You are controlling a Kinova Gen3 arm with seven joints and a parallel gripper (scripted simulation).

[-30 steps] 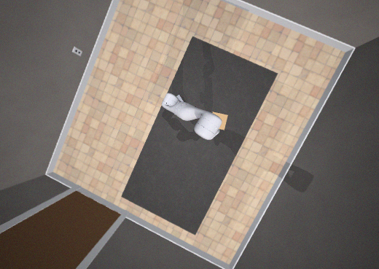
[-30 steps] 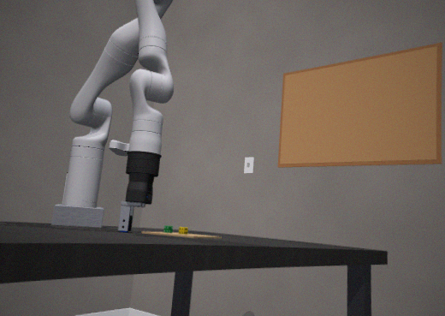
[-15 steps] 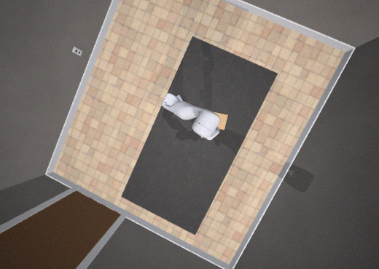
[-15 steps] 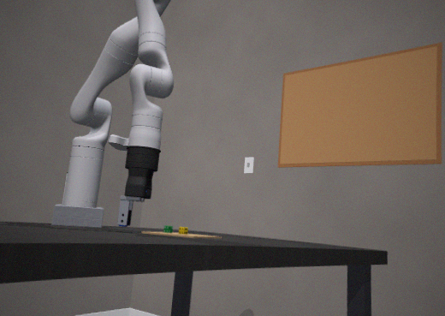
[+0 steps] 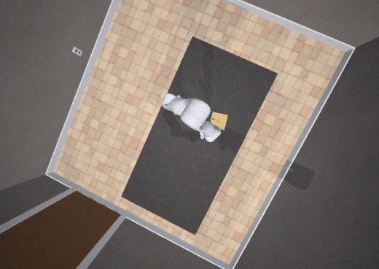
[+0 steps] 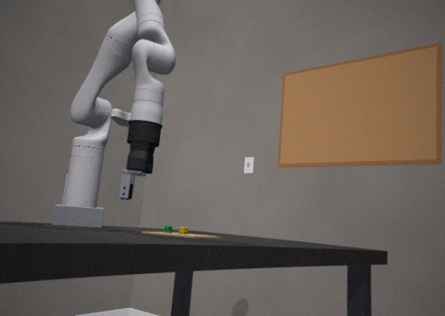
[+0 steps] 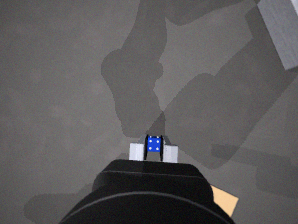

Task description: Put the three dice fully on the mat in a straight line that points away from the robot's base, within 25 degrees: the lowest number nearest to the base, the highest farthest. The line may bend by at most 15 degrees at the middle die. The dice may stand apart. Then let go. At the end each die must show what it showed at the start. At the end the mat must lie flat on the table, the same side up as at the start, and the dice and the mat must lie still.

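Now: the yellow die 80 mm ahead of my hand, 120 mm to the left of it and 80 mm below it. The rest, counted from my hand: green die 30 mm ahead, 120 mm to the left, 80 mm below; blue die 10 mm below; mat 80 mm ahead, 120 mm to the left, 90 mm below.
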